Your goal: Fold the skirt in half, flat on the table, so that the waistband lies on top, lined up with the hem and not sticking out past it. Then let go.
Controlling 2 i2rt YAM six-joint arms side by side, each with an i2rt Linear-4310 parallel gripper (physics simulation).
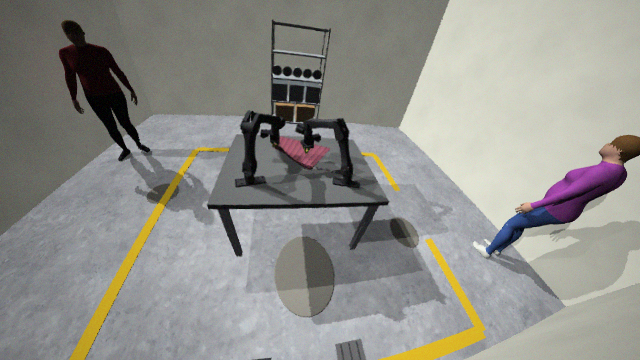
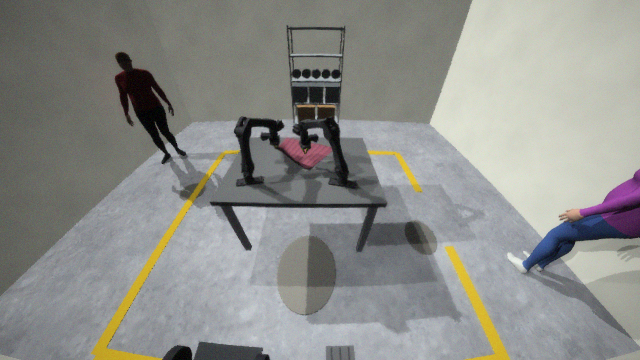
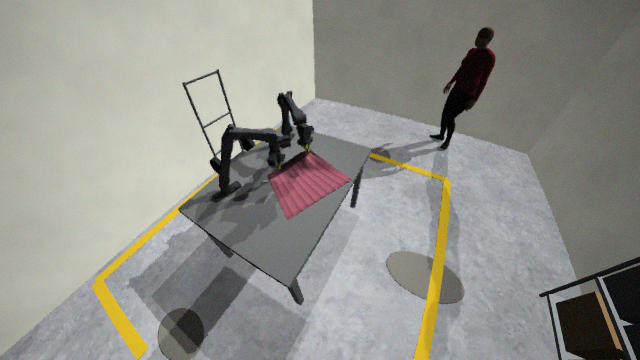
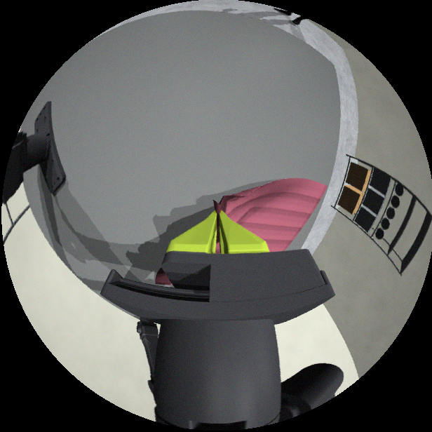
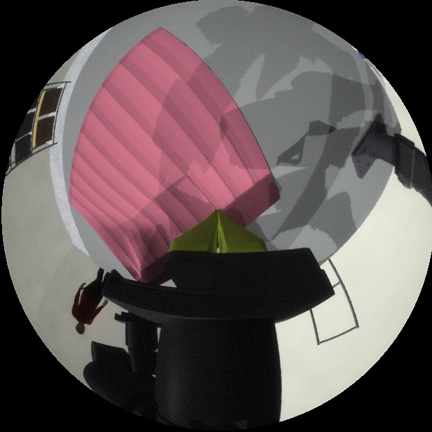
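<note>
The pink pleated skirt lies unfolded on the table, with its hem on the far side from the arms. Its darker waistband is nearest the arms. My left gripper is shut on the waistband at one corner and holds that corner a little above the table; dark cloth pokes past its tips. My right gripper is shut and low over the waistband's other end, with no cloth visible between its tips. The waistband there looks straight and low.
The grey table carries both arm bases. A shelf rack stands behind it. A person in red and a person in purple stand away from the table.
</note>
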